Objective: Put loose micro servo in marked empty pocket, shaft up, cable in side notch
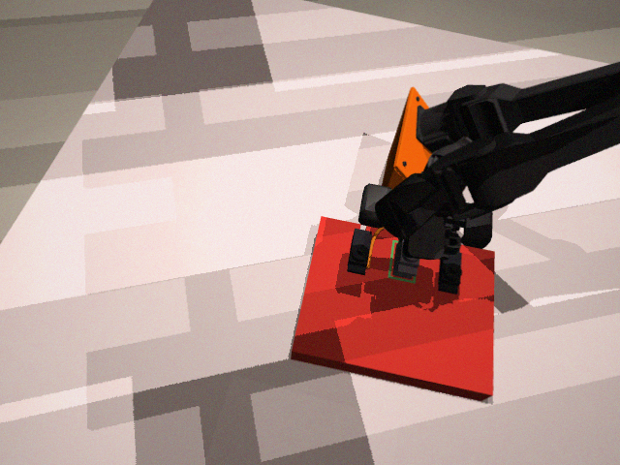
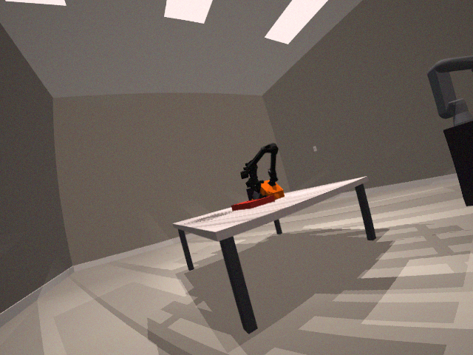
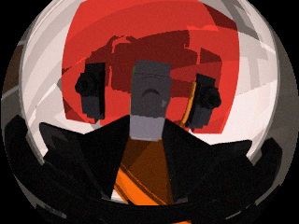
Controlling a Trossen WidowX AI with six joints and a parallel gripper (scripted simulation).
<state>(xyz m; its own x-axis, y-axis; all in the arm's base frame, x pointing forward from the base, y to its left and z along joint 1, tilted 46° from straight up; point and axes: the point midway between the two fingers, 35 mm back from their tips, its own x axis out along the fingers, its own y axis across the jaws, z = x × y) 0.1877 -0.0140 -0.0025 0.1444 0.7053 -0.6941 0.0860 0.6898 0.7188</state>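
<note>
My gripper tip is 120 mm short of the red deck, 10 mm to the left of it and 70 mm above it.
</note>
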